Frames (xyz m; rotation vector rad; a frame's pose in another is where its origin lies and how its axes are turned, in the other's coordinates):
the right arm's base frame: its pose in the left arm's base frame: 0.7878 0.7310 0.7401 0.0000 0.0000 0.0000
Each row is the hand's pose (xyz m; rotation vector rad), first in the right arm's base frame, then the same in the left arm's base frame.
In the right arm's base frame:
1: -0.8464 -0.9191 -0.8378 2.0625 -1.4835 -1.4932
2: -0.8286 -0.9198 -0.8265 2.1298 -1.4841 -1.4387
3: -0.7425 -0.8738 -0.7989 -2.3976 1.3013 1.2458
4: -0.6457 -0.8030 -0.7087 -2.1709 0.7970 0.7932
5: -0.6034 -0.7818 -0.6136 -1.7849 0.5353 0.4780
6: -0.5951 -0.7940 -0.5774 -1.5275 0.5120 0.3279
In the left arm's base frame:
1: -0.0586 -0.1881 -0.0977 2.0625 -1.4835 -1.4932
2: -0.0408 -0.1888 -0.0864 2.1298 -1.4841 -1.4387
3: 0.0453 -0.1428 -0.0588 -2.3976 1.3013 1.2458
4: 0.1421 -0.0720 0.0314 -2.1709 0.7970 0.7932
5: 0.1844 -0.0508 0.1265 -1.7849 0.5353 0.4780
6: 0.1927 -0.0630 0.1627 -1.5275 0.5120 0.3279

